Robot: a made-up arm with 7 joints.
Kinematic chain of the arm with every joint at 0, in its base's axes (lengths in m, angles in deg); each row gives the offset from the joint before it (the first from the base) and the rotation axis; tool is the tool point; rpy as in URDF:
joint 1: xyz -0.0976 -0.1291 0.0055 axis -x
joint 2: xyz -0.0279 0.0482 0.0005 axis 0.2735 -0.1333 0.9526
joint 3: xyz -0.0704 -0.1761 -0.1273 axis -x
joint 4: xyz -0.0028 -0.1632 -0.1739 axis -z
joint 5: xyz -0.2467 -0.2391 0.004 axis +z
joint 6: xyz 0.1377 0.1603 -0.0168 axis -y
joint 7: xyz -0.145 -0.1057 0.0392 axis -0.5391 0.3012 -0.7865
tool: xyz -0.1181 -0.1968 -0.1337 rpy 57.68 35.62 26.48
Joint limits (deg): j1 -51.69..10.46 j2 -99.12..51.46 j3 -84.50..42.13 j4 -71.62..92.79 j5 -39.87..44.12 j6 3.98..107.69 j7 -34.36..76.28
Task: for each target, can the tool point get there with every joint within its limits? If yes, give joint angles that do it. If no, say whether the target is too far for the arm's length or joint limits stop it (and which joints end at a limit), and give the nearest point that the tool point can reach.
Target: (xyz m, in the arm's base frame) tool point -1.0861 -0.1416 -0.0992
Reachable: yes | joints 1.71 -87.41 0.89 -34.24 31.54 20.49 10.25
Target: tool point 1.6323 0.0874 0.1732
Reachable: no: too far | nearest point 0.7304 -0.0472 -0.1886 | short by 0.981 m
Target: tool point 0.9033 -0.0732 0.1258
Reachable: no: joint limits stop it (at a limit: joint 1, joint 2, joint 3, joint 4, joint 5, joint 6) | nearest point 0.6749 -0.0753 -0.1001 | short by 0.321 m
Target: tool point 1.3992 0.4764 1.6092
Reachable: no: too far | nearest point 0.1263 0.2148 0.3682 | short by 1.797 m
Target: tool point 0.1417 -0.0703 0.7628
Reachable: no: joint limits stop it (at a limit: joint 1, joint 2, joint 3, joint 4, joint 7) | nearest point -0.0090 0.0574 0.4489 | short by 0.371 m
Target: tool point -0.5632 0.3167 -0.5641
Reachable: yes | joints -30.33 -40.58 -32.27 26.32 37.54 85.45 63.10
